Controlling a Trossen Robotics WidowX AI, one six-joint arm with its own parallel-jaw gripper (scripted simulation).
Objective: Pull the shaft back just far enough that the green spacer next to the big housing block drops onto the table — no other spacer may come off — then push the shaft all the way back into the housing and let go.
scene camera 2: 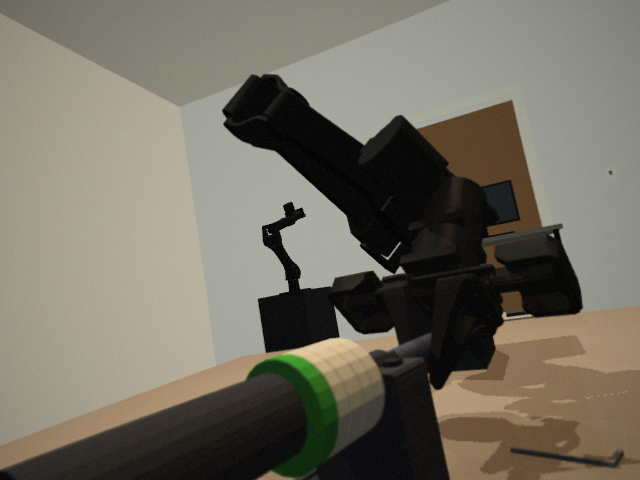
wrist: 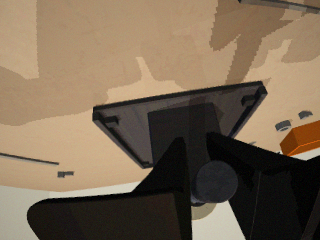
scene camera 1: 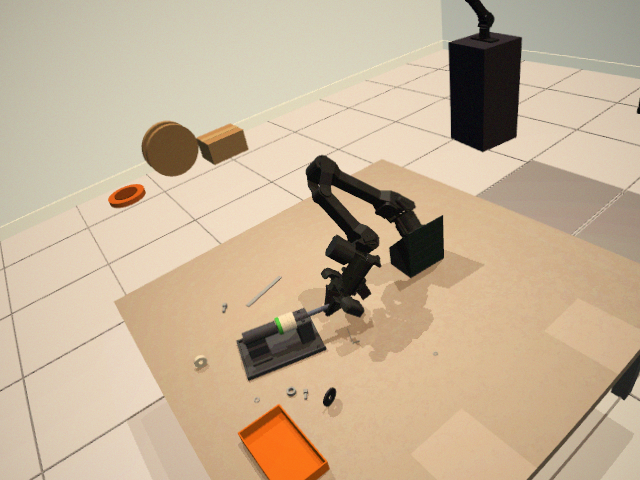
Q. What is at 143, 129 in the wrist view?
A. A housing block.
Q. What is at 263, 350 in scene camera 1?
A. A housing block.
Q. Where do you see a cream spacer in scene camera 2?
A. At 378, 388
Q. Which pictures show my gripper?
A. Scene camera 2, the wrist view and scene camera 1: all of them.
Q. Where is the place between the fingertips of my gripper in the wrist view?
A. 194, 142
